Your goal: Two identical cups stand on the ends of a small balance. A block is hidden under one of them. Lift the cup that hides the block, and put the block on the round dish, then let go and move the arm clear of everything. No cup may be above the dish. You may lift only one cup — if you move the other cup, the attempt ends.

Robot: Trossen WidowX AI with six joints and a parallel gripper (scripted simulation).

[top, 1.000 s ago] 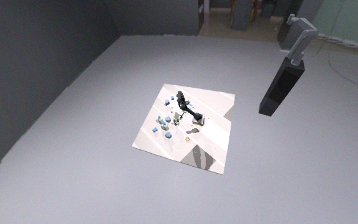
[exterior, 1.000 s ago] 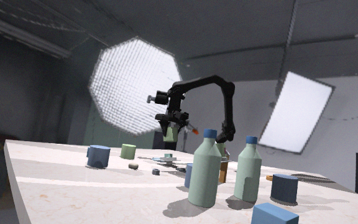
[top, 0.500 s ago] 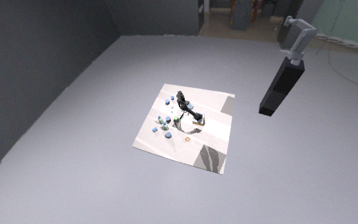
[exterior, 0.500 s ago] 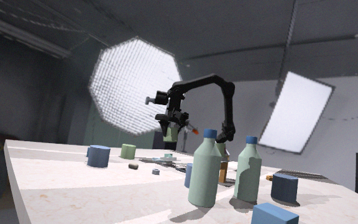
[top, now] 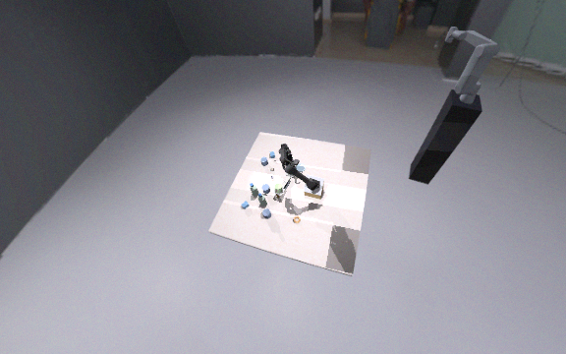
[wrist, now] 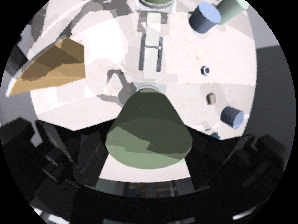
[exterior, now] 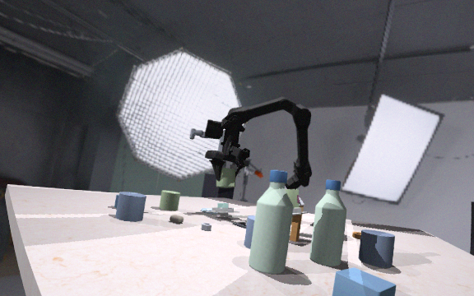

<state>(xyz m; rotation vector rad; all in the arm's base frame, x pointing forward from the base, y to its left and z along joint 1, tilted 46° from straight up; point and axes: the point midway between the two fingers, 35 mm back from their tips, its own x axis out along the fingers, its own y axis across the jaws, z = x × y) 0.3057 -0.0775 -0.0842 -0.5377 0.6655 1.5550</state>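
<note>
Now: the pale teal block 100 mm below my gripper tip. Round my gripper tip: flat grey balance 10 mm ahead, 140 mm to the left, 110 mm below; then grey ring 170 mm ahead, 110 mm to the left, 130 mm below; then round light blue dish 60 mm behind, 100 mm to the right, 130 mm below.
</note>
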